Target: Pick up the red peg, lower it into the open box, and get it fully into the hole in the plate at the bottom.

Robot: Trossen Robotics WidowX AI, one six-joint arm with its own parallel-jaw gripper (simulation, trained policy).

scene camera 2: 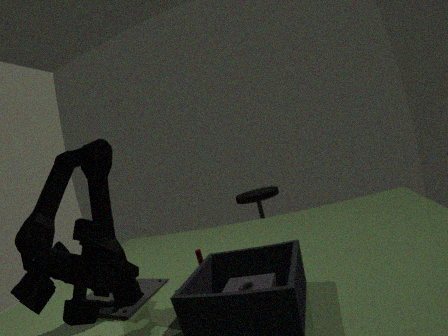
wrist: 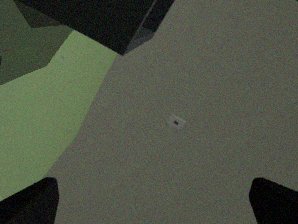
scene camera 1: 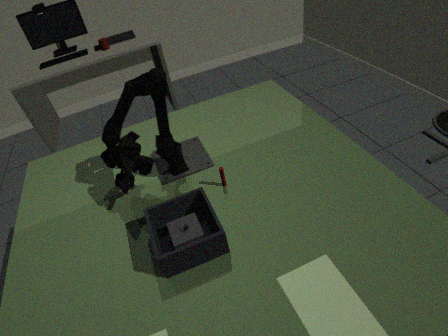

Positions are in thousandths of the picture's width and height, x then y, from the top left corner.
Labels:
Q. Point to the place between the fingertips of my gripper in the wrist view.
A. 532, 855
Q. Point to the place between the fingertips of my gripper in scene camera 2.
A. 258, 832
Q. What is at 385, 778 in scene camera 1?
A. A dark box.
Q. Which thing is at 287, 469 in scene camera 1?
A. My gripper.

